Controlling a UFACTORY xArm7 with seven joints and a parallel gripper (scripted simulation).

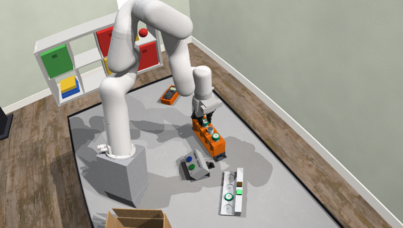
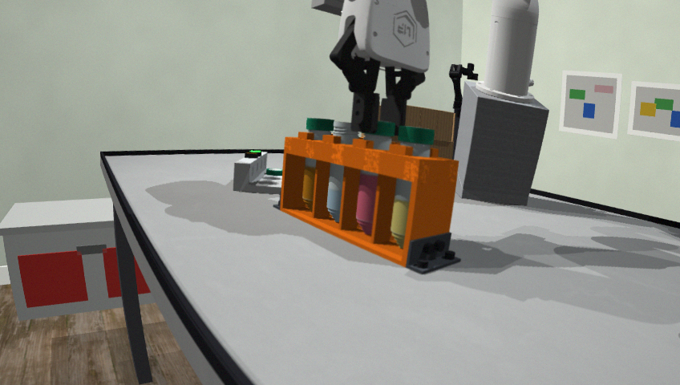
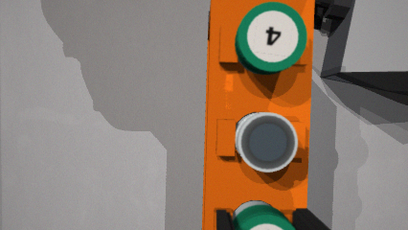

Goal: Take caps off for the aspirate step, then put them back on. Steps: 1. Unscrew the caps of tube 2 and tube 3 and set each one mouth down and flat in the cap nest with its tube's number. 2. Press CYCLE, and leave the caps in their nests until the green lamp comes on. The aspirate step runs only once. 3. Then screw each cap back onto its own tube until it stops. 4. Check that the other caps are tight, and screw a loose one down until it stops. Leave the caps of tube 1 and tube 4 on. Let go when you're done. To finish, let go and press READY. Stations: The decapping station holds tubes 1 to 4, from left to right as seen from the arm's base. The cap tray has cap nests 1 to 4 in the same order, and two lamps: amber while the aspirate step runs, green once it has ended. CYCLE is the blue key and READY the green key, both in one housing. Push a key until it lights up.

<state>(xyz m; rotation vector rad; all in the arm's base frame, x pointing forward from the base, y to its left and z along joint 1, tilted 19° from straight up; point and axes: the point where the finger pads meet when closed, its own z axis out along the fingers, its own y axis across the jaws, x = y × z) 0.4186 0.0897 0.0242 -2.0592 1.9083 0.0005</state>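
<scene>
The cap 2 is 1 cm below my hand. Round my hand: cap 4 (10 cm to the right, 2 cm below, 1 cm ahead); tube 3 threaded neck (5 cm to the right, 1 cm below); cap 1 (5 cm to the left, 2 cm below).
</scene>
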